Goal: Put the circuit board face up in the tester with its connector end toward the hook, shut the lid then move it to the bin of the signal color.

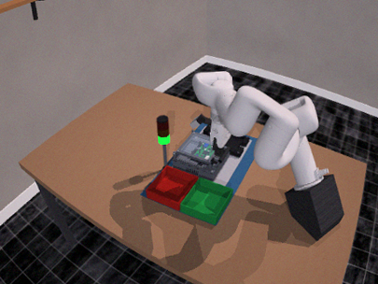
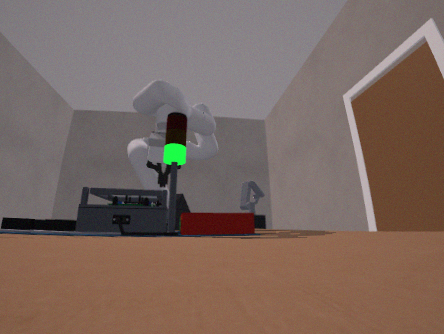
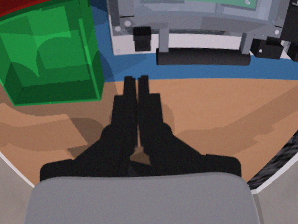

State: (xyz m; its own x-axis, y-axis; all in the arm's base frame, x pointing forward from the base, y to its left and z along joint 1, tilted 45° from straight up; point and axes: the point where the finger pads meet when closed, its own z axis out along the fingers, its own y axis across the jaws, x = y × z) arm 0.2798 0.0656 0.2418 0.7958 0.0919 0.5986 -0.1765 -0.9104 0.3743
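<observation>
Right now the black latch block is 7 cm below my hand, 2 cm ahead of it and 1 cm to the right of it. The rest, counted from my hand: tester lid 8 cm to the right, 7 cm below, 7 cm ahead; green circuit board 9 cm below, 8 cm to the right, 7 cm ahead; tester plate 9 cm below, 8 cm ahead, 7 cm to the right.
</observation>
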